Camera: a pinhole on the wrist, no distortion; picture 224 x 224 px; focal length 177.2 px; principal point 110.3 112.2 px. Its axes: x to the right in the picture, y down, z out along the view. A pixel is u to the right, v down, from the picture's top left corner.
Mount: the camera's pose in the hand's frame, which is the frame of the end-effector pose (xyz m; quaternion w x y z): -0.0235 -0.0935 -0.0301 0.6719 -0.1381 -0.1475 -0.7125
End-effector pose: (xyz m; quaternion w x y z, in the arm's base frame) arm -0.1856 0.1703 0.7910 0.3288 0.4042 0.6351 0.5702
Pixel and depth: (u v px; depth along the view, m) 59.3 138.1 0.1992
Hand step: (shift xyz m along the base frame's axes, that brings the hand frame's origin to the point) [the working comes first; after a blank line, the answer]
In the camera's frame: -0.0573 0.0291 0.1992

0.1161 0.0685 0.0189
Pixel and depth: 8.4 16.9 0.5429
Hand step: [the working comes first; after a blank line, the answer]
In the camera's frame: -0.3122 -0.2920 0.5429

0.4914 -0.0995 0.3610
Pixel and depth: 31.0 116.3 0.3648
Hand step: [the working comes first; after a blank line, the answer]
In the camera's frame: -0.1633 0.0084 0.3648

0.2419 0.1096 0.1657
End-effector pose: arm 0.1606 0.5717 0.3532 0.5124 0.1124 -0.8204 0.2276
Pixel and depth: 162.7 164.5 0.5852
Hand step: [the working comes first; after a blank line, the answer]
In the camera's frame: 0.1731 0.1727 0.5852

-0.5074 -0.3026 -0.0847
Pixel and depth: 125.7 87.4 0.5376
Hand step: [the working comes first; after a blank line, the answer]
In the camera's frame: 0.0467 -0.0752 0.5376

-0.3668 -0.1695 -0.2902
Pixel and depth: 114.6 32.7 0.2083
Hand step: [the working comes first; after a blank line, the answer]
In the camera's frame: 0.0051 -0.0935 0.2083

-0.0698 -0.0937 -0.1617
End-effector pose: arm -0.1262 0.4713 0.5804 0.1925 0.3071 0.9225 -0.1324
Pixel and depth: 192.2 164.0 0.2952
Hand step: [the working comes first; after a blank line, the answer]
In the camera's frame: 0.1364 0.0863 0.2952

-0.0243 -0.1623 -0.2748
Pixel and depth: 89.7 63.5 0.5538
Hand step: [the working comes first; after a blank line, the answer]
In the camera's frame: -0.0644 -0.1522 0.5538

0.3693 -0.1021 -0.3493
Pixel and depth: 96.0 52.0 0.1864
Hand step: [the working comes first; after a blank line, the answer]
In the camera's frame: -0.0150 -0.0633 0.1864

0.0985 -0.0948 -0.0811
